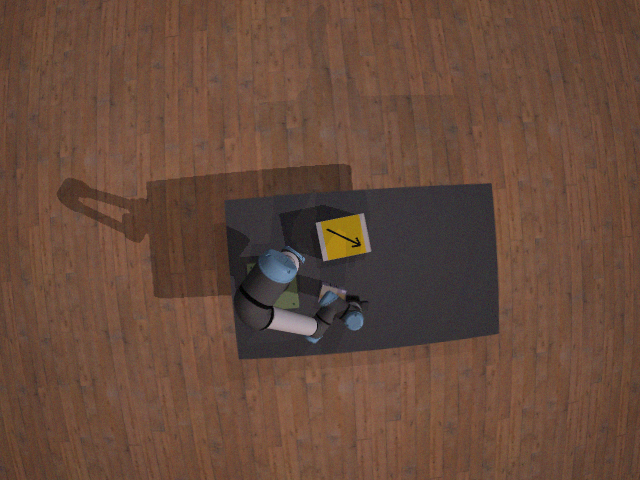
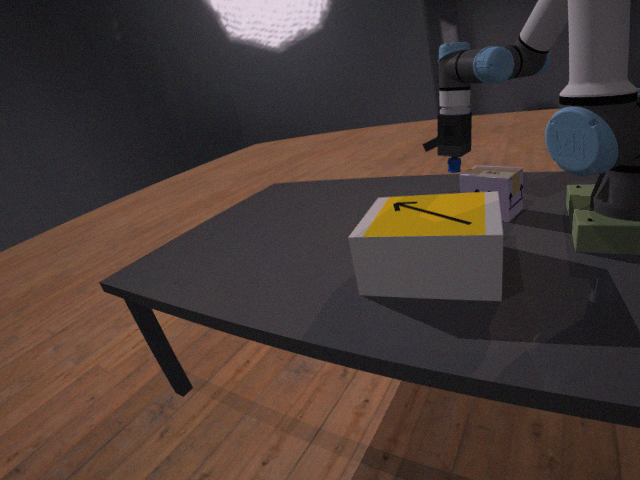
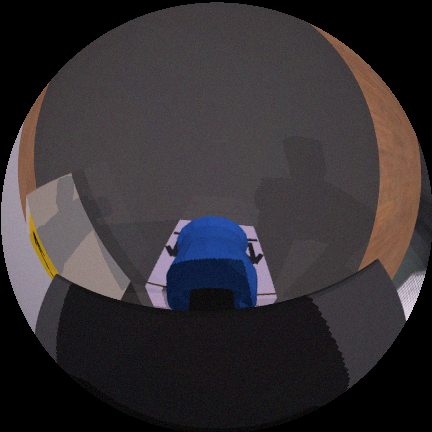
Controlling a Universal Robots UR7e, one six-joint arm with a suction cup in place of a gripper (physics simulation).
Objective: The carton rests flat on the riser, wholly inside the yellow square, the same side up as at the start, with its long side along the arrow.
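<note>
The carton (image 2: 492,185) (image 1: 331,290) (image 3: 266,278) is small and lilac, with a tan top panel and black arrows on its sides. It lies flat on the dark table (image 2: 247,248) (image 1: 437,267) (image 3: 201,120), just behind the riser. The riser (image 2: 430,273) (image 1: 322,242) (image 3: 80,257) is a white block. On its top is the yellow square (image 2: 409,228) (image 1: 339,250) (image 3: 40,250) with a black arrow; nothing lies on it. My blue suction cup (image 2: 454,165) (image 3: 211,257) points straight down, close over the carton's top. I cannot tell whether it touches. It holds nothing.
The arm's base stands on a green plate (image 1: 290,297) at the table's left end, and its elbow and forearm (image 1: 291,321) reach over the near-left part of the table. Wooden floor (image 1: 413,95) surrounds the table.
</note>
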